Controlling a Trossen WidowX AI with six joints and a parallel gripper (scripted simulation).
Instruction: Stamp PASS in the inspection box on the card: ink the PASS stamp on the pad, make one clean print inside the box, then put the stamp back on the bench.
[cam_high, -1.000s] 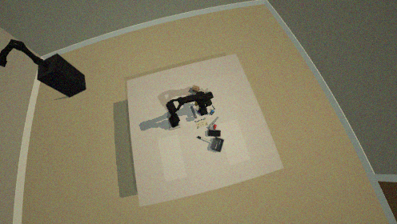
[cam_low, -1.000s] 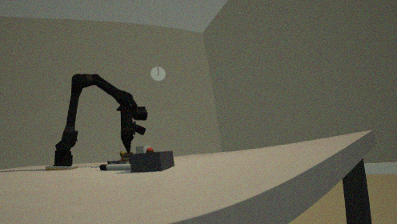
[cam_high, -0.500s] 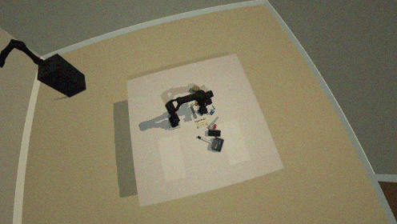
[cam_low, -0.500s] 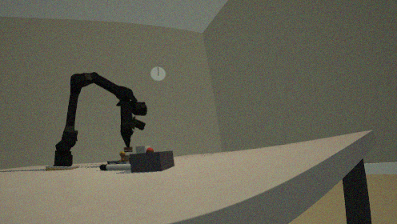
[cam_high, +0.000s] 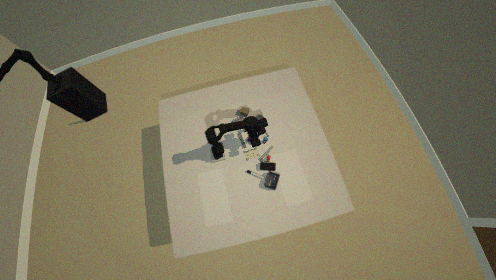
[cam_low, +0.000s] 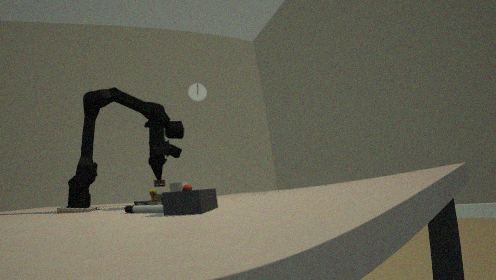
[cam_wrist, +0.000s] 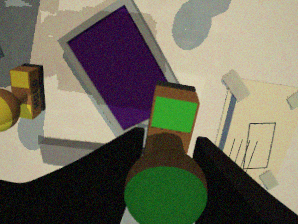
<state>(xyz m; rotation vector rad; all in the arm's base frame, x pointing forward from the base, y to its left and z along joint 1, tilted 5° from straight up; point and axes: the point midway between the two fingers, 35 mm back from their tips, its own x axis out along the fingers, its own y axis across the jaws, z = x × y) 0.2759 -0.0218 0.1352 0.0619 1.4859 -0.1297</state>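
Now: the cream card 9 cm below my gripper tip, 8 cm to the right of it and 5 cm behind it. Round my gripper tip: purple ink pad: 9 cm below, 3 cm to the left, 1 cm ahead; then green-topped stamp: right at my gripper tip; then blue stamp: 9 cm ahead, 7 cm below, 3 cm to the right.
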